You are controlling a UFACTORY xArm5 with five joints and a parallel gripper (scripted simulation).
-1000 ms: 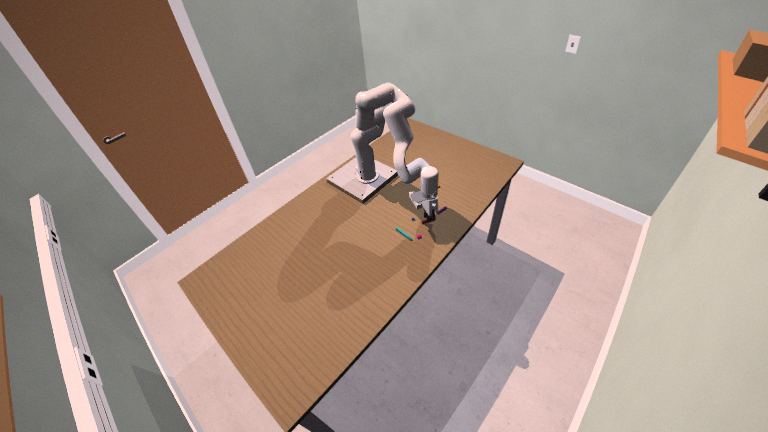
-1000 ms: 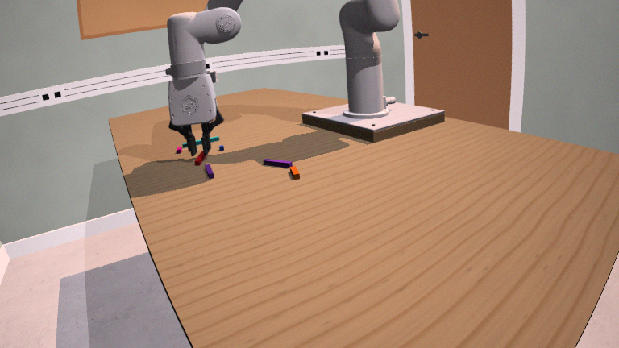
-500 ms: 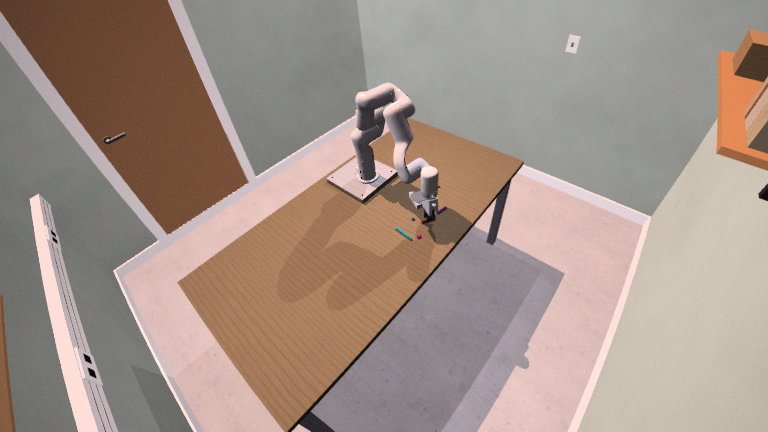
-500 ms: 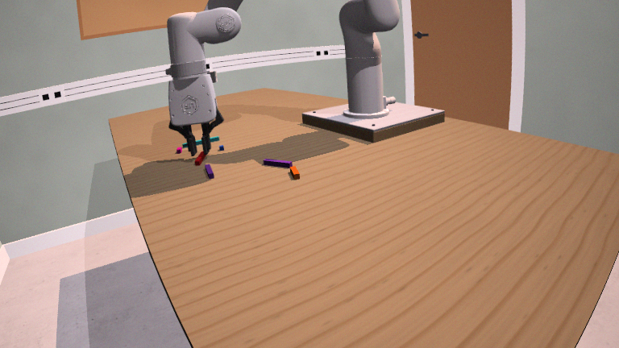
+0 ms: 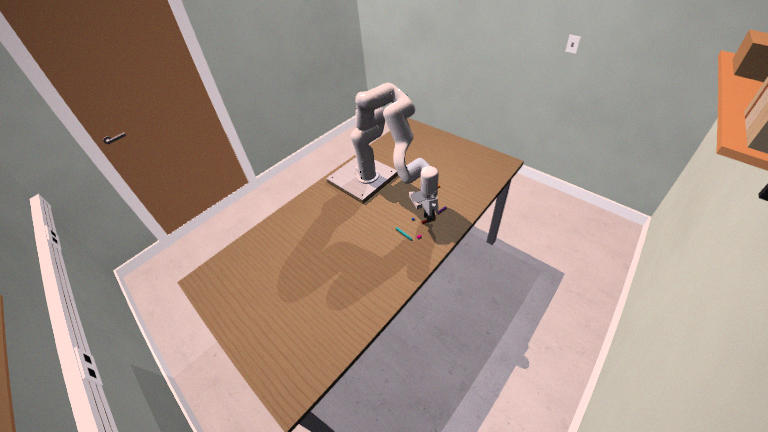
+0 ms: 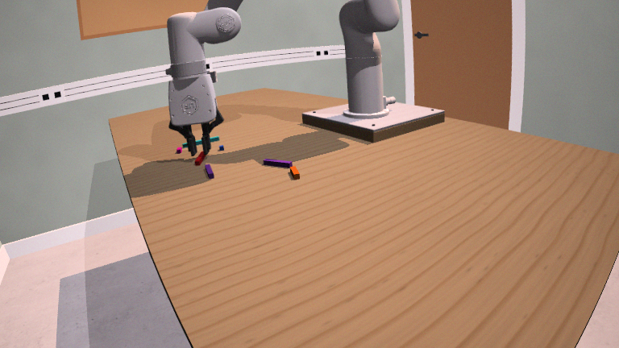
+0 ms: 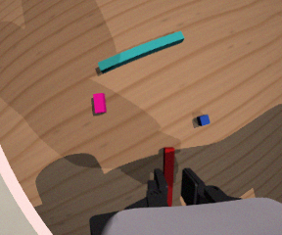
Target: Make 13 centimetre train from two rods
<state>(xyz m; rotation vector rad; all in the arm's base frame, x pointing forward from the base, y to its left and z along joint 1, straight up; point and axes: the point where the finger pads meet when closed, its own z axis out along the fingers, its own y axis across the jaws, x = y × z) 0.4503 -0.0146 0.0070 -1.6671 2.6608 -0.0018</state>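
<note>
The red rod is 3 cm below my hand. Round my hand: turquoise rod 3 cm behind, 14 cm to the right, 3 cm below; magenta rod 3 cm ahead, 11 cm to the right, 3 cm below; blue rod 6 cm behind, 4 cm to the right, 3 cm below.
</note>
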